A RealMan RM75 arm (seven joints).
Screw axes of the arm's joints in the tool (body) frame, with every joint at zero. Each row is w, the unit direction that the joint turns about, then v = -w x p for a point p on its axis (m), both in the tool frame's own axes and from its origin. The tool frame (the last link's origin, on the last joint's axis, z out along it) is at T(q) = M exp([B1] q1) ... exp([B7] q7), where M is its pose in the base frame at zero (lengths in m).
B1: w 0 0 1 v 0 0 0
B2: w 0 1 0 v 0.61 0 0
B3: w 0 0 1 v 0 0 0
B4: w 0 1 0 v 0.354 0 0
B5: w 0 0 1 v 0 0 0
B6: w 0 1 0 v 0.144 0 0
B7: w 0 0 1 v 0 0 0
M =
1 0 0 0
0 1 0 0
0 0 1 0.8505
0 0 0 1
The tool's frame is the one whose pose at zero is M.
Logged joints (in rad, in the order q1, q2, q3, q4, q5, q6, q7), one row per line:
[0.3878 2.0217 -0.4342 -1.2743 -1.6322 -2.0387 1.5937]
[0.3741 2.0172 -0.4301 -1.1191 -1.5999 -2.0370 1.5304]
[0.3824 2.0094 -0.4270 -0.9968 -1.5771 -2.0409 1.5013]
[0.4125 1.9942 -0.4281 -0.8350 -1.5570 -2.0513 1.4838]
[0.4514 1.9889 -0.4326 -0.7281 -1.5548 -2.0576 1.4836]
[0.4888 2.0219 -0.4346 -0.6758 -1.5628 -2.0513 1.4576]
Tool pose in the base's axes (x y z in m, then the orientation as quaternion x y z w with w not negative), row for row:
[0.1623 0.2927 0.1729 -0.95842 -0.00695 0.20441 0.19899]
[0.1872 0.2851 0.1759 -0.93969 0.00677 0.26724 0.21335]
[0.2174 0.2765 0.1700 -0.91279 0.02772 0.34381 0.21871]
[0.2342 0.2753 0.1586 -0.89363 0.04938 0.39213 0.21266]
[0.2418 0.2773 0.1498 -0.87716 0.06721 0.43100 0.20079]
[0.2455 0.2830 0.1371 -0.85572 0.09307 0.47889 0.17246]
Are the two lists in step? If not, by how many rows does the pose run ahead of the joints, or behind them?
The pose runs 2 rows behind the joints: the pose in row i belongs to the joints in row i - 2.
